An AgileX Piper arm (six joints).
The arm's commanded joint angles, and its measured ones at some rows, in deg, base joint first. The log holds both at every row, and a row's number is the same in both.
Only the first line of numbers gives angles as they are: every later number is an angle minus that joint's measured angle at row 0.
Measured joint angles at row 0:
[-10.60, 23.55, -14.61, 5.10, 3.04, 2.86]
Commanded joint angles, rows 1 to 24:
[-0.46, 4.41, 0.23, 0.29, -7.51, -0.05]
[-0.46, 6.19, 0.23, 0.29, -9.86, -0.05]
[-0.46, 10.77, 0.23, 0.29, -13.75, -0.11]
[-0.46, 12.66, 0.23, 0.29, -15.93, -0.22]
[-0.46, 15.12, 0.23, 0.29, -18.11, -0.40]
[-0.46, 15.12, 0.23, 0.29, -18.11, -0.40]
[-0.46, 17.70, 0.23, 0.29, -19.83, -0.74]
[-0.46, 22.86, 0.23, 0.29, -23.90, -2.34]
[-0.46, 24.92, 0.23, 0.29, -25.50, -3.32]
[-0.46, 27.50, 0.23, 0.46, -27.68, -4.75]
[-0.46, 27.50, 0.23, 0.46, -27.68, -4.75]
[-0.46, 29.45, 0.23, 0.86, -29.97, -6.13]
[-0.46, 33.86, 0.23, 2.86, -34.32, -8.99]
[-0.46, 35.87, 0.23, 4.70, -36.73, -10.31]
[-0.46, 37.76, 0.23, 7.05, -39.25, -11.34]
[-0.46, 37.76, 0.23, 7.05, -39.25, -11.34]
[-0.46, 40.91, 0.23, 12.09, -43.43, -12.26]
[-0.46, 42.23, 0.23, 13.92, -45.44, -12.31]
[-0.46, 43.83, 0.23, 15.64, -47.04, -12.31]
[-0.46, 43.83, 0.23, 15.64, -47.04, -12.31]
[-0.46, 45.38, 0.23, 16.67, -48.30, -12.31]
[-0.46, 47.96, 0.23, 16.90, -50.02, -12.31]
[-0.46, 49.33, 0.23, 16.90, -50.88, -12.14]
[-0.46, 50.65, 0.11, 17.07, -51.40, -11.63]
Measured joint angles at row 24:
[-0.11, 47.78, 0.00, 16.04, -47.90, -11.57]
